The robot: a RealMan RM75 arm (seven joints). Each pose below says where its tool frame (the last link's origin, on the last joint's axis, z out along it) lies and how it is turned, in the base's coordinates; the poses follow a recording.
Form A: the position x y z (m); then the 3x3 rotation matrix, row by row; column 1 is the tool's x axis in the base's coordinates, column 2 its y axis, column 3 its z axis. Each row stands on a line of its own.
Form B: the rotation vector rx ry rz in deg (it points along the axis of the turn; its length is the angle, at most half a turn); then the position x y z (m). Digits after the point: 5 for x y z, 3 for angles. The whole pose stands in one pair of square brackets.
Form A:
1:
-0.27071, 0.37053, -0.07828
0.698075, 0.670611, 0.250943
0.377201, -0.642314, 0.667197
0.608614, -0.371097, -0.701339
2:
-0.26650, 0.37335, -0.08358
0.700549, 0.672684, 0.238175
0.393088, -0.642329, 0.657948
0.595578, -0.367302, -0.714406
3:
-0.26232, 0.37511, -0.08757
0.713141, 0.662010, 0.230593
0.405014, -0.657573, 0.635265
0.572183, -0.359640, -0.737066
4:
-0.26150, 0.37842, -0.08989
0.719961, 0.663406, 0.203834
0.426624, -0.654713, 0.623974
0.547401, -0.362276, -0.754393
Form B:
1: [-132.781, -45.740, -37.522, -0.27071, 0.37053, -0.07828]
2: [-133.419, -46.510, -36.385, -0.26650, 0.37335, -0.08358]
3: [-135.263, -46.441, -34.940, -0.26232, 0.37511, -0.08757]
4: [-135.959, -47.362, -32.641, -0.26150, 0.37842, -0.08989]
